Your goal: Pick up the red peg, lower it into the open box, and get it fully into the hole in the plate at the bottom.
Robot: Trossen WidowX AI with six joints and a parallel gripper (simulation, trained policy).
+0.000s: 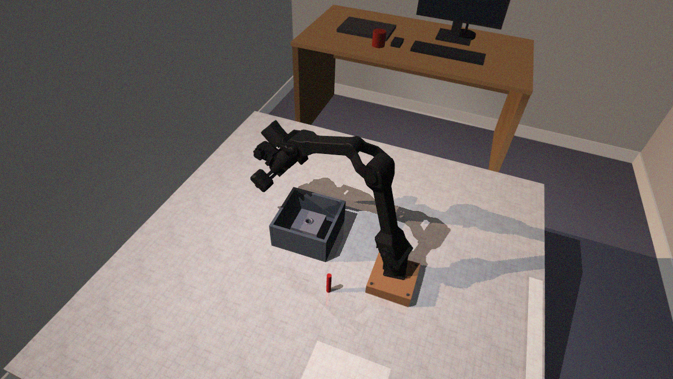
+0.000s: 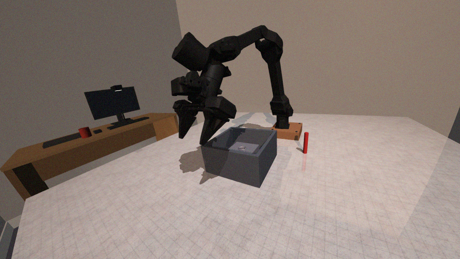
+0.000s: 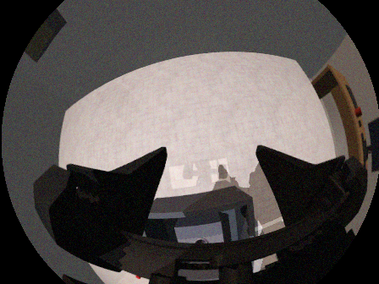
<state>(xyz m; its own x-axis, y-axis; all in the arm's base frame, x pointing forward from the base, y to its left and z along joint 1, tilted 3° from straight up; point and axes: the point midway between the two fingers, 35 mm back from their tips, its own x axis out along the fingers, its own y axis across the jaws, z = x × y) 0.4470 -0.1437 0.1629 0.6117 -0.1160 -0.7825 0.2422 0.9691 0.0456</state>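
Now: the red peg 29 cm behind my gripper tip, 25 cm to the left of it and 11 cm below it. Also, from my gripper tip: light grey plate 17 cm behind, 5 cm to the left, 11 cm below; then dark grey box 17 cm behind, 5 cm to the left, 13 cm below.
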